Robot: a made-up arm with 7 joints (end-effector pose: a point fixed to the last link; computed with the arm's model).
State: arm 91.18 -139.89 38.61 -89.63 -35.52 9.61 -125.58
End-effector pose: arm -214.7 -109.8 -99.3 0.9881 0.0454 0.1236 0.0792
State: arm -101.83 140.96 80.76 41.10 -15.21 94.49 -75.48
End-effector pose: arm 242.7 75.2 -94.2 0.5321 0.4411 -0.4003 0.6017
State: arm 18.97 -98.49 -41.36 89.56 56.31 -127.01 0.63
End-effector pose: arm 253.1 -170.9 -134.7 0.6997 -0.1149 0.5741 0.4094
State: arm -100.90 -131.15 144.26 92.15 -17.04 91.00 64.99
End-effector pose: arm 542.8 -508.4 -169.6 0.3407 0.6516 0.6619 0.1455
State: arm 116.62 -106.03 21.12 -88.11 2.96 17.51 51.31
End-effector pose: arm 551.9 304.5 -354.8 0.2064 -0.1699 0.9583 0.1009
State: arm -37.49 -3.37 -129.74 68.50 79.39 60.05 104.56
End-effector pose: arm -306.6 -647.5 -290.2 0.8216 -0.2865 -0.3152 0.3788
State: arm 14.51 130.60 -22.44 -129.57 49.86 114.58 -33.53
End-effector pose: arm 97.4 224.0 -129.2 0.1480 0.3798 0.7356 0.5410
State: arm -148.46 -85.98 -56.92 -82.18 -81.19 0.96 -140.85
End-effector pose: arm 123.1 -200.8 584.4 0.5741 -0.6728 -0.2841 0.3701
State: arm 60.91 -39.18 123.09 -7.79 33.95 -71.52 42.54
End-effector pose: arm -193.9 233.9 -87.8 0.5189 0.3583 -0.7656 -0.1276
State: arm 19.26 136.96 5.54 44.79 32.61 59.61 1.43
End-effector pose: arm -66.2 7.4 305.5 0.5474 -0.1262 -0.1742 0.8087
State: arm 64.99 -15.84 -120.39 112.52 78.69 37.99 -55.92
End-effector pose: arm 308.6 473.2 -164.6 0.1218 0.0443 0.9906 0.0436
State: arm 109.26 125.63 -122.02 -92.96 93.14 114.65 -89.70
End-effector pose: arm 38.6 356.9 172.4 0.2331 0.8573 0.4067 0.2128
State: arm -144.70 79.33 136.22 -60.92 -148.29 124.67 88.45
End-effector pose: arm 472.6 -120.4 459.9 0.1409 0.2458 0.7787 -0.5598
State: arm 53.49 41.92 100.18 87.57 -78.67 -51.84 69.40
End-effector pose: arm 267.6 -568.4 -29.9 0.1075 -0.4016 -0.7465 0.5195
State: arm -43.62 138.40 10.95 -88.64 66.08 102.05 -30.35
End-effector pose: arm -46.1 -16.9 -152.7 0.1737 -0.5068 -0.8340 0.1324
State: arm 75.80 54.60 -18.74 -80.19 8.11 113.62 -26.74
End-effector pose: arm 296.6 187.2 157.1 0.3221 -0.8239 -0.4615 -0.0672
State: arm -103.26 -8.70 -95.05 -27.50 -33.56 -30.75 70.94
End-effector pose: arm 763.7 -735.2 235.2 0.1167 0.0980 0.7845 -0.6011
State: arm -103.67 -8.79 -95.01 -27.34 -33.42 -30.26 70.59
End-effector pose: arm 765.8 -730.1 240.2 0.1194 0.0925 0.7823 -0.6042
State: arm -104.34 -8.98 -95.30 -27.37 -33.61 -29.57 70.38
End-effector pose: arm 764.3 -728.0 245.4 0.1181 0.0896 0.7810 -0.6066
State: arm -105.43 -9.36 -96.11 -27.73 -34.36 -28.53 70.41
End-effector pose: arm 757.2 -730.6 250.9 0.1104 0.0910 0.7814 -0.6074
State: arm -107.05 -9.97 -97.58 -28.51 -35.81 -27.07 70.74
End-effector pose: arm 742.6 -738.4 257.0 0.0951 0.0981 0.7839 -0.6057
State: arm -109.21 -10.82 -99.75 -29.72 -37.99 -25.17 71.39
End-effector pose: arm 719.8 -750.5 263.5 0.0728 0.1118 0.7886 -0.6003
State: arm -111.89 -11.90 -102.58 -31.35 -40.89 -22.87 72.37
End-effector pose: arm 688.6 -764.6 270.3 0.0453 0.1323 0.7954 -0.5897
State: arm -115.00 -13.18 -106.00 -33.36 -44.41 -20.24 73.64
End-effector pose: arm 650.0 -777.8 276.3 0.0151 0.1588 0.8040 -0.5728
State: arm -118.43 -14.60 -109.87 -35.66 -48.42 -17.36 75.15
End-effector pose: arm 606.5 -786.8 280.4 0.0146 -0.1898 -0.8141 0.5486
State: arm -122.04 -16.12 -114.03 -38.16 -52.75 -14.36 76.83
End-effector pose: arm 561.6 -789.2 281.7 0.0408 -0.2228 -0.8253 0.5174
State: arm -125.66 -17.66 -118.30 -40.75 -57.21 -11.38 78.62
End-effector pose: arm 519.2 -784.3 279.2 0.0618 -0.2553 -0.8370 0.4800
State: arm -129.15 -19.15 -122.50 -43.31 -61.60 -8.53 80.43
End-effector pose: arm 482.7 -772.7 273.3 0.0767 -0.2848 -0.8489 0.4387
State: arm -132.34 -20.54 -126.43 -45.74 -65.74 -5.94 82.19
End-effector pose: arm 454.0 -756.4 264.5 0.0859 -0.3094 -0.8602 0.3961
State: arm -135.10 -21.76 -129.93 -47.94 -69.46 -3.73 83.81
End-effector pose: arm 433.4 -738.1 254.4 0.0906 -0.3287 -0.8704 0.3551
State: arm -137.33 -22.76 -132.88 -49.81 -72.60 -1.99 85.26
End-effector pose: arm 419.3 -720.7 244.2 0.0927 -0.3432 -0.8787 0.3185
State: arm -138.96 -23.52 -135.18 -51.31 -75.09 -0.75 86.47
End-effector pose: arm 410.1 -706.2 234.6 0.0936 -0.3537 -0.8850 0.2878
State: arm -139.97 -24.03 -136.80 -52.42 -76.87 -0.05 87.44
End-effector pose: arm 403.6 -696.3 225.8 0.0950 -0.3617 -0.8890 0.2643
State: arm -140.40 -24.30 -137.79 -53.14 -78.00 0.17 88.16
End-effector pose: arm 398.6 -691.4 217.9 0.0972 -0.3681 -0.8909 0.2478
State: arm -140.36 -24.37 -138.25 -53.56 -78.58 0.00 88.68
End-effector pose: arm 394.0 -690.8 210.6 0.1006 -0.3736 -0.8911 0.2372
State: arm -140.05 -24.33 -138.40 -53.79 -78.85 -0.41 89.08
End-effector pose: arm 389.6 -692.8 203.8 0.1047 -0.3787 -0.8903 0.2302
